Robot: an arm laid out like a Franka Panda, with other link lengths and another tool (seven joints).
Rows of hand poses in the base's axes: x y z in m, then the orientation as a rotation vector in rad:
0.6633, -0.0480, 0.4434, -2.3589, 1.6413, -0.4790
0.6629, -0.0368, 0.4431, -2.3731, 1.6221, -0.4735
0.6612, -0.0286, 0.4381, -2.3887, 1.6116, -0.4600
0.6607, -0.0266, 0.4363, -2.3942, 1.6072, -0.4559
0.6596, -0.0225, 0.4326, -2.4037, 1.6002, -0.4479
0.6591, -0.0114, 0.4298, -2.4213, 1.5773, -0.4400
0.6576, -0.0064, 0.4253, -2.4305, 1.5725, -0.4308
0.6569, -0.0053, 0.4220, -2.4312, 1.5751, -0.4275
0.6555, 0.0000, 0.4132, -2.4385, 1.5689, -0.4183
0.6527, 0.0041, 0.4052, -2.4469, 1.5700, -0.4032
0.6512, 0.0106, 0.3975, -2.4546, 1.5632, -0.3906
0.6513, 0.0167, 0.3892, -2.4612, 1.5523, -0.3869
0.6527, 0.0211, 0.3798, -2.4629, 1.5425, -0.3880
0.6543, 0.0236, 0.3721, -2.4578, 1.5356, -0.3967
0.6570, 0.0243, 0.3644, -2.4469, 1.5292, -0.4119
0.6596, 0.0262, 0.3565, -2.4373, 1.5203, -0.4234
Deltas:
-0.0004, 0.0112, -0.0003, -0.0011, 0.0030, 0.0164
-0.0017, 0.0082, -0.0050, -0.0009, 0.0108, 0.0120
-0.0005, 0.0020, -0.0018, -0.0004, 0.0033, 0.0046
-0.0011, 0.0041, -0.0037, -0.0005, 0.0063, 0.0076
-0.0005, 0.0111, -0.0028, -0.0014, 0.0050, 0.0197
-0.0015, 0.0050, -0.0045, -0.0006, 0.0076, 0.0062
-0.0007, 0.0011, -0.0033, 0.0003, 0.0029, -0.0012
-0.0014, 0.0053, -0.0088, 0.0011, 0.0061, 0.0066
-0.0028, 0.0041, -0.0080, 0.0007, 0.0121, 0.0028
-0.0015, 0.0065, -0.0077, 0.0025, 0.0079, 0.0073
0.0001, 0.0061, -0.0083, 0.0005, 0.0015, 0.0089
0.0014, 0.0044, -0.0094, 0.0014, -0.0029, 0.0065
0.0016, 0.0025, -0.0077, 0.0019, -0.0092, 0.0023
0.0027, 0.0007, -0.0077, 0.0029, -0.0152, 0.0000
0.0026, 0.0019, -0.0079, 0.0044, -0.0135, 0.0022

